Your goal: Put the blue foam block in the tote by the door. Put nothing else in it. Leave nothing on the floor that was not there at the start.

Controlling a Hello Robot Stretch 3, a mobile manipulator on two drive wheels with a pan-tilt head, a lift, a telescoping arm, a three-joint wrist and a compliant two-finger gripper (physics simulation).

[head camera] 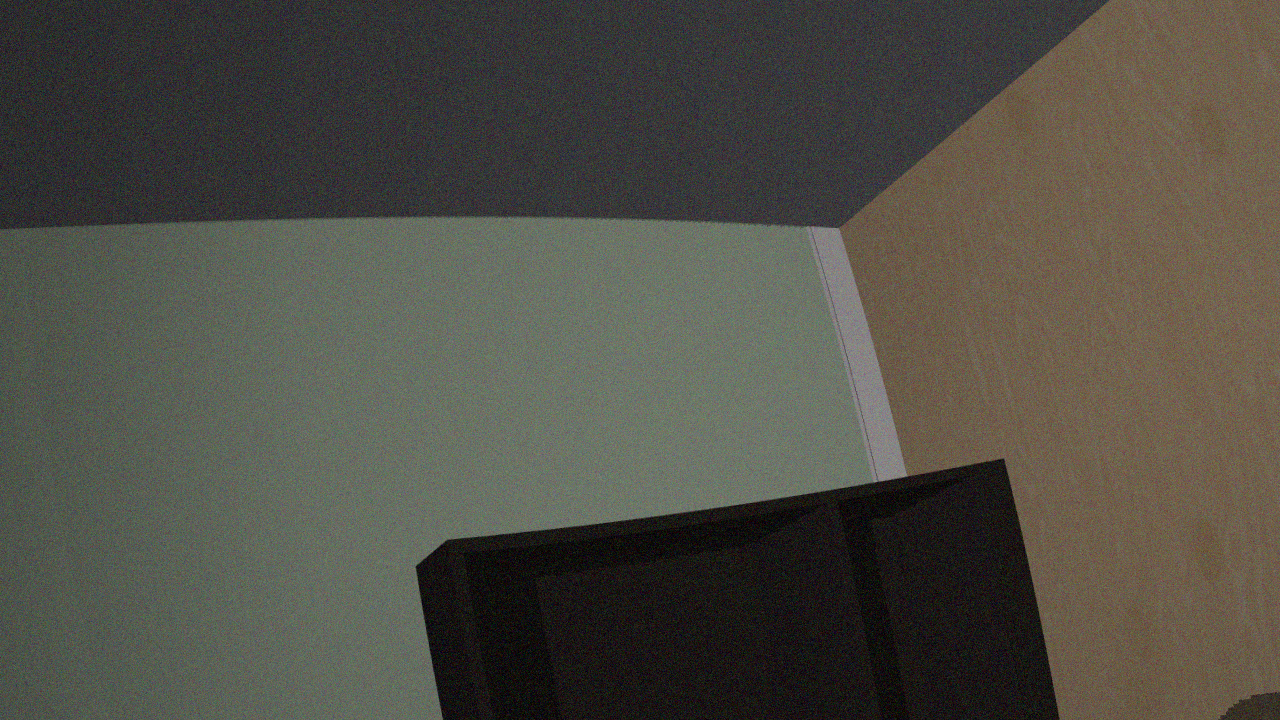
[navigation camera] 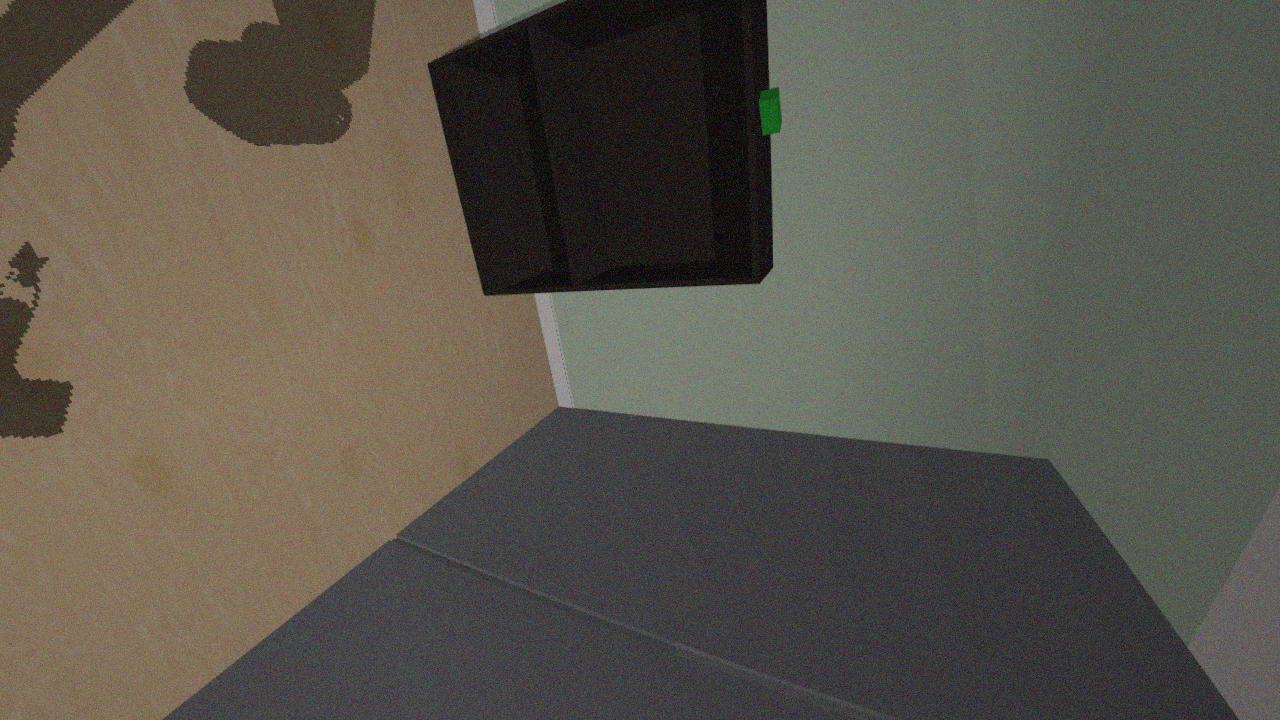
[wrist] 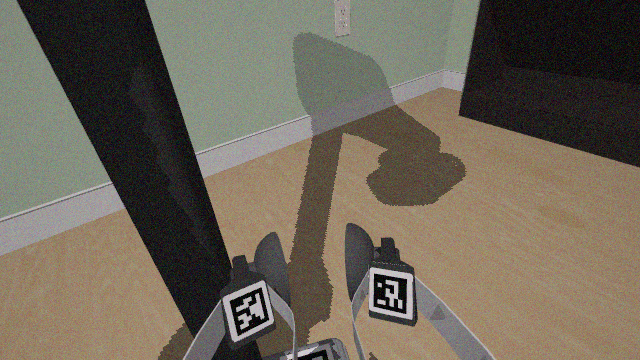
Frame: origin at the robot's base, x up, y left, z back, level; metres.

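Where they show: gripper, between the fingertips: (wrist: 314, 252).
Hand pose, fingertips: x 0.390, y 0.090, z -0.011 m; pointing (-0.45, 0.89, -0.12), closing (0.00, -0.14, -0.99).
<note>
After its pixels a point has its place.
My gripper (wrist: 314, 252) {x 0.390, y 0.090, z -0.011 m} shows in the wrist view at the bottom middle. Its two rubber fingertips stand apart with nothing between them, so it is open and empty, above the wood floor (wrist: 500, 240) {x 0.000, y 0.366, z -0.481 m}. The gripper does not show in the head or navigation views. The blue foam block and the tote by the door do not show in any of the three views.
A dark bookcase (head camera: 443, 617) {x 1.060, y 0.429, z -1.208 m} (navigation camera: 760, 205) {x 1.060, y 0.503, z -1.105 m} (wrist: 550, 115) {x 0.089, y 0.736, z -0.954 m} stands against the green wall. A small green block (navigation camera: 770, 111) {x 1.087, y 0.730, z -1.052 m} shows at its edge. A large dark grey surface (head camera: 402, 107) {x 1.070, y -0.317, z -1.351 m} (navigation camera: 760, 555) {x 1.106, y -0.429, z -1.090 m} is nearby. A black bar (wrist: 145, 145) crosses the wrist view's left. Shadows cross the floor.
</note>
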